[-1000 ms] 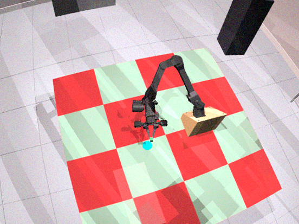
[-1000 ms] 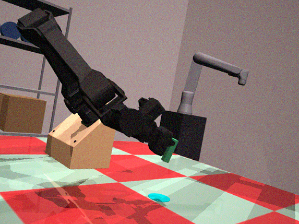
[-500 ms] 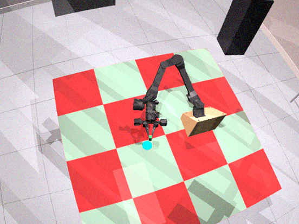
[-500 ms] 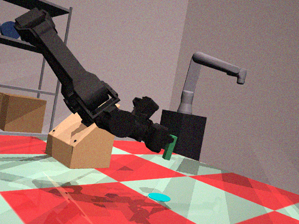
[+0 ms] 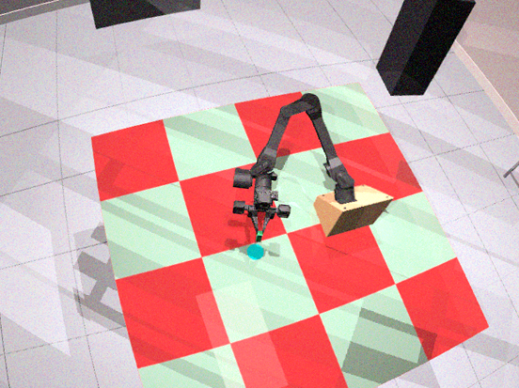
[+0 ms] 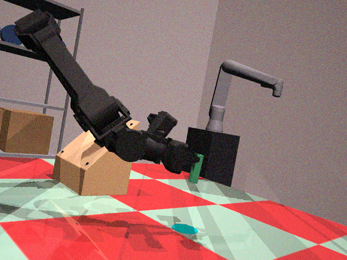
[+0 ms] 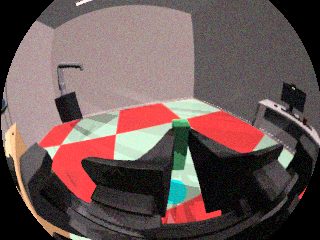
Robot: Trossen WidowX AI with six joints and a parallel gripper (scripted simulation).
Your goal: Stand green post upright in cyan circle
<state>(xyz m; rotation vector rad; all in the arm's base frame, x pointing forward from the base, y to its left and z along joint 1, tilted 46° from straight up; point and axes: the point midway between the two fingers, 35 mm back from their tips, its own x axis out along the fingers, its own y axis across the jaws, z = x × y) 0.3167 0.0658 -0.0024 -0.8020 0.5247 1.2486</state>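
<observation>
The cyan circle is 160 mm below my gripper tip. The rest, counted from my gripper tip: green post: 20 mm below.
</observation>
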